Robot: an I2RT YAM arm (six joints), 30 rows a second.
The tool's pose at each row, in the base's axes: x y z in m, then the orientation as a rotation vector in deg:
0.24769 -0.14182 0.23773 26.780 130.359 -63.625
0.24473 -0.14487 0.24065 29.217 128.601 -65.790
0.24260 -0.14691 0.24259 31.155 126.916 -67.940
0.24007 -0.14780 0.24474 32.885 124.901 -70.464
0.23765 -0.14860 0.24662 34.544 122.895 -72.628
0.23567 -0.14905 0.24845 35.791 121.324 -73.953
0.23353 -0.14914 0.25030 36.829 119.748 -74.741
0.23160 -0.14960 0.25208 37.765 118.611 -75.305
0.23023 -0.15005 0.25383 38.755 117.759 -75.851
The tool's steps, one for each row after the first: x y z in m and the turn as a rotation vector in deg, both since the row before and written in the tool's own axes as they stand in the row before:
0.00031 -0.00515 0.00000 2.404 0.013 1.364
0.00025 -0.00352 0.00011 2.276 -0.100 1.031
0.00046 -0.00328 -0.00094 2.563 -0.344 0.902
0.00050 -0.00304 -0.00073 2.313 -0.374 0.971
0.00019 -0.00261 -0.00079 1.556 -0.345 0.866
0.00028 -0.00260 -0.00109 1.143 -0.518 0.978
0.00009 -0.00259 -0.00063 0.880 -0.264 0.794
-0.00032 -0.00220 -0.00047 0.828 -0.018 0.677

